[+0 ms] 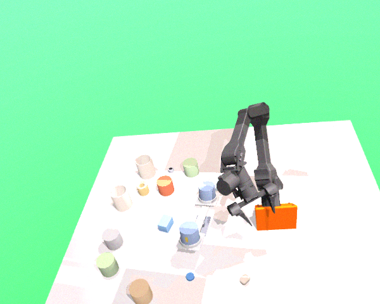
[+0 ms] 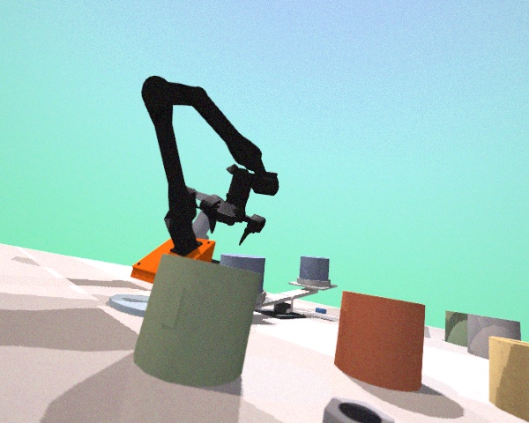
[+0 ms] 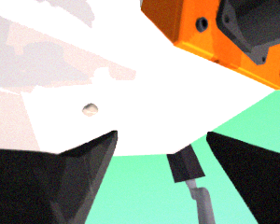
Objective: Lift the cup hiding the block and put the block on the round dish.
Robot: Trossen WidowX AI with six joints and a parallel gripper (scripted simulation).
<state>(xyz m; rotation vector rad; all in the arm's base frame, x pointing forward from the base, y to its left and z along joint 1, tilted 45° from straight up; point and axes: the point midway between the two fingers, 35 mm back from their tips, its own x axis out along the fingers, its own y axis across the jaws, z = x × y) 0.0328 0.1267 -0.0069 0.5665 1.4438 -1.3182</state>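
The grey block lies 250 mm ahead of my gripper tip, 210 mm to the right of it and 110 mm below it. Also, from my gripper tip: beige pebble 150 mm to the left, 140 mm below, 60 mm ahead; then balance 260 mm ahead, 110 mm below, 80 mm to the right; then blue disc 260 mm ahead, 160 mm to the left, 150 mm below.
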